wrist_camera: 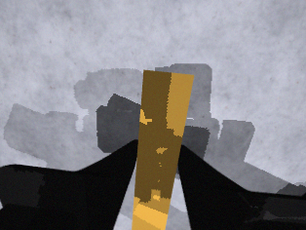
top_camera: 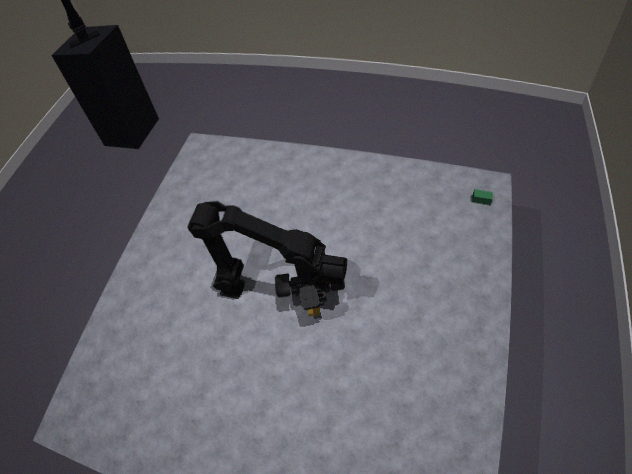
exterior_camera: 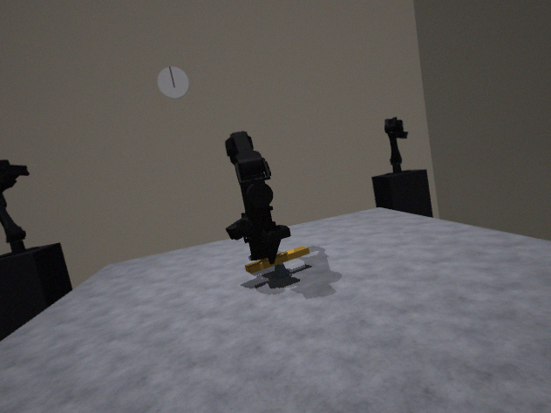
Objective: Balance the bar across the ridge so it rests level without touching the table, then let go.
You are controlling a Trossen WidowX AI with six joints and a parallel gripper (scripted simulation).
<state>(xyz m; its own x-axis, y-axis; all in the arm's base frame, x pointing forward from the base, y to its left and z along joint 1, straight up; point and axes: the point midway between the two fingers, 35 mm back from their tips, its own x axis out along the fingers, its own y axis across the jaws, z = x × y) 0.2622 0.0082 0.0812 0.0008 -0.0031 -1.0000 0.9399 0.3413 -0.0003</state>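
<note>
Right now the yellow bar is 10 mm behind my gripper tip and 30 mm to the left of it. The rest, counted from my gripper tip: green block 480 mm ahead, 490 mm to the left, 30 mm below.
</note>
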